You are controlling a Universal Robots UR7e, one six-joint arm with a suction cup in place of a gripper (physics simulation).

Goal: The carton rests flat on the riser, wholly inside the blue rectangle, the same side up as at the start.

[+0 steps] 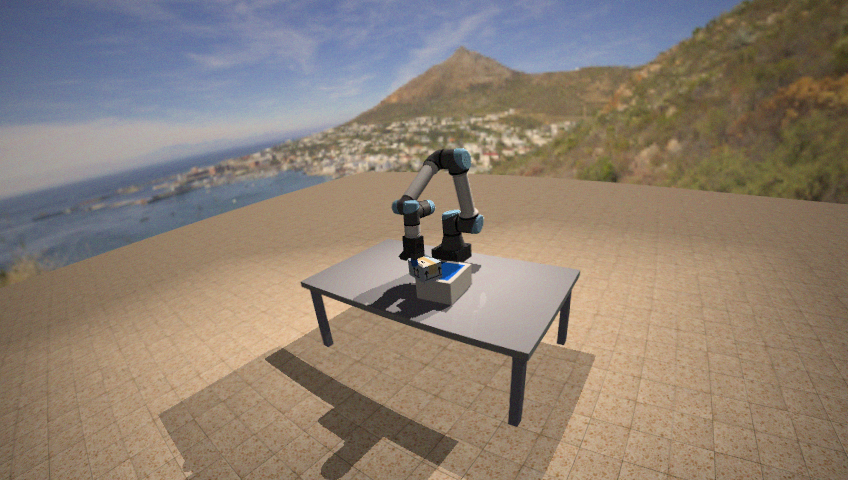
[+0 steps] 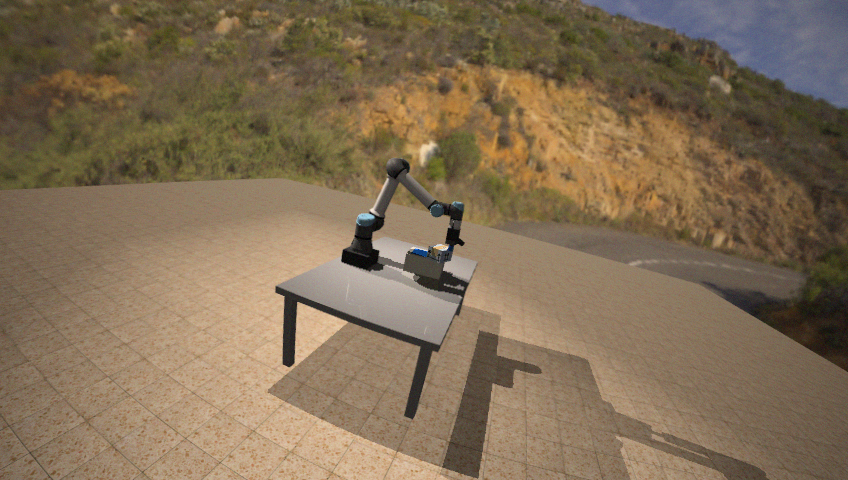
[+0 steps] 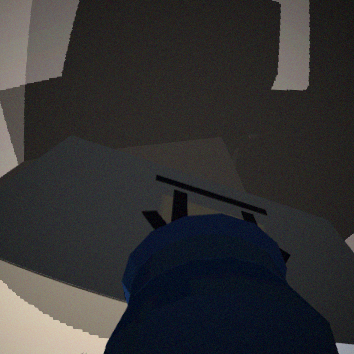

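Where they show: hand at its tool point: (image 1: 414, 265) (image 2: 450, 250) (image 3: 208, 274); arm's base at its link origin: (image 1: 453, 246) (image 2: 361, 249).
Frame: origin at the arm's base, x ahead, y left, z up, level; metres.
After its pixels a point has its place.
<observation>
The carton (image 1: 428, 267) @(x 0.512, y 0.270, z 0.110 m) (image 2: 439, 251) @(x 0.491, y 0.127, z 0.110 m), pale with tan and blue bands, lies top side up on the pale riser (image 1: 446, 290) @(x 0.478, y 0.345, z -0.008 m) (image 2: 422, 267) @(x 0.395, y 0.145, z -0.033 m). It sits at one end of the riser, only partly over the blue rectangle (image 1: 453, 271) @(x 0.356, y 0.294, z 0.034 m) (image 2: 418, 252) @(x 0.318, y 0.219, z 0.034 m), and appears to stick out past the riser's edge. My suction cup (image 1: 411, 257) @(x 0.537, y 0.203, z 0.115 m) (image 2: 453, 241) @(x 0.537, y 0.203, z 0.115 m) (image 3: 207, 246) is lowered beside the carton, close against its shaded side face (image 3: 70, 211) @(x 0.535, y 0.242, z 0.093 m), which bears black arrow marks. Suction is off and nothing hangs from the cup. I cannot tell whether the cup touches the face.
The riser stands on a grey table (image 1: 516, 310) @(x 0.348, y 0.668, z -0.086 m) (image 2: 367, 295) @(x 0.324, y -0.405, z -0.086 m) (image 3: 46, 38) @(x 0.592, y 0.338, z -0.086 m), just in front of the arm's base (image 1: 452, 250) @(x 0.062, y 0.044, z 0.001 m) (image 2: 359, 256) @(x 0.053, y -0.097, z -0.014 m). Around the table is a tiled floor.
</observation>
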